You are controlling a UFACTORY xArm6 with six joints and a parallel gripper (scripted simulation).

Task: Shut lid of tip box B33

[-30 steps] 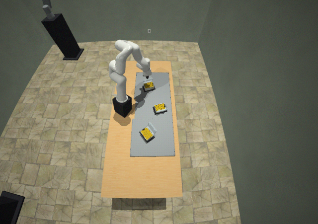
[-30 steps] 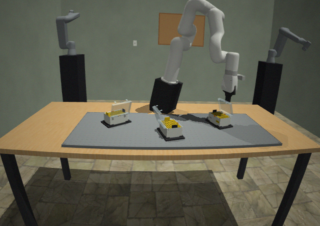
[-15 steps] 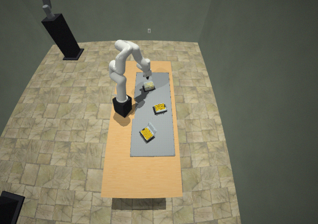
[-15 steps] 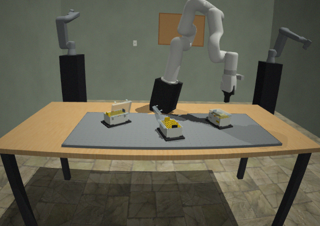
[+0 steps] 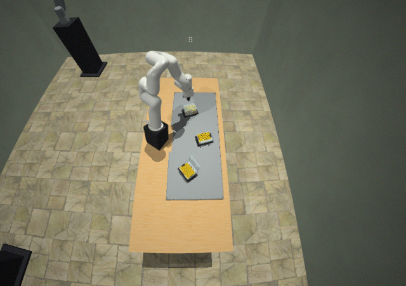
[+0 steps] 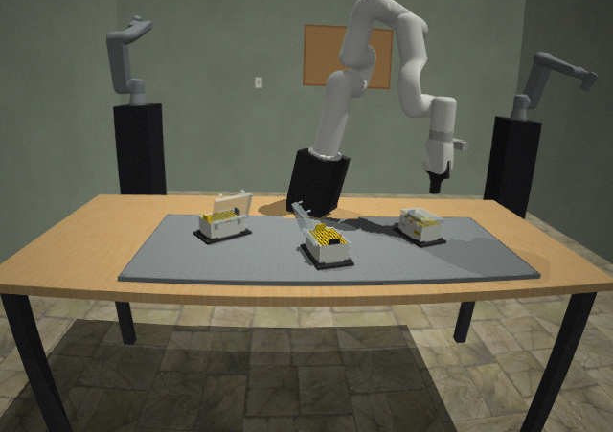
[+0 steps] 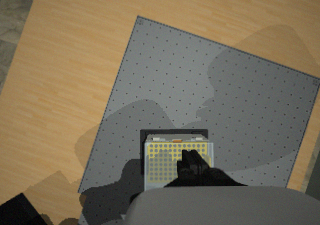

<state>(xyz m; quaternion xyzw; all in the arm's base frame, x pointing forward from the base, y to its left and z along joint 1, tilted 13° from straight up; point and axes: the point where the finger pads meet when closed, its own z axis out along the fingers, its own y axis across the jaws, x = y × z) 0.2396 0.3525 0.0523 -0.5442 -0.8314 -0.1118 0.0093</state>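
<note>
Right now my hand is 20 mm short of the yellow tip rack, 40 mm to the left of it and 110 mm above it.
</note>
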